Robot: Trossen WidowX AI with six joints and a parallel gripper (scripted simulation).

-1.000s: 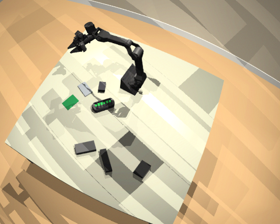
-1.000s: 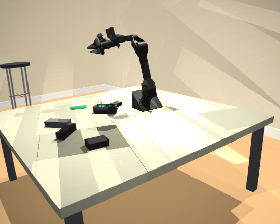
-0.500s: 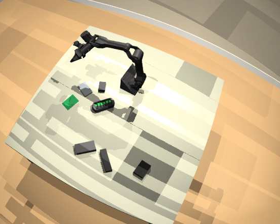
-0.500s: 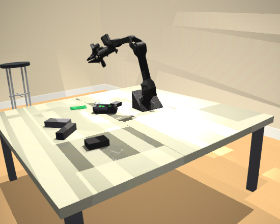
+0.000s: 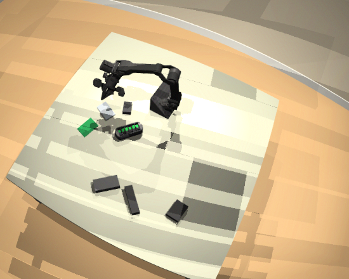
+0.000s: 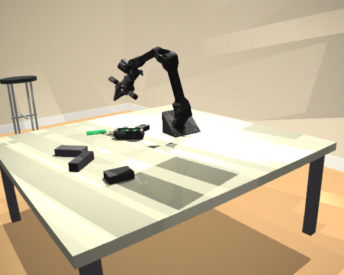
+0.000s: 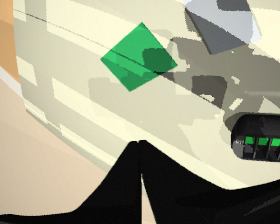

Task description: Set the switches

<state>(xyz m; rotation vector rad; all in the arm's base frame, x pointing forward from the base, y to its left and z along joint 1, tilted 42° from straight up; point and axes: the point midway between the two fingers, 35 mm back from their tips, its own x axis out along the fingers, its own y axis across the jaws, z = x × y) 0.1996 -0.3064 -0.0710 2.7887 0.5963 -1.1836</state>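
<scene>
Right now the dark block is 160 mm below my gripper tip, 110 mm behind it and 100 mm to the left of it. From my gripper tip the other things lie so: pale grey module 170 mm below, 40 mm behind, 10 mm to the right; green flat plate 170 mm below, 100 mm ahead, 50 mm to the right.
</scene>
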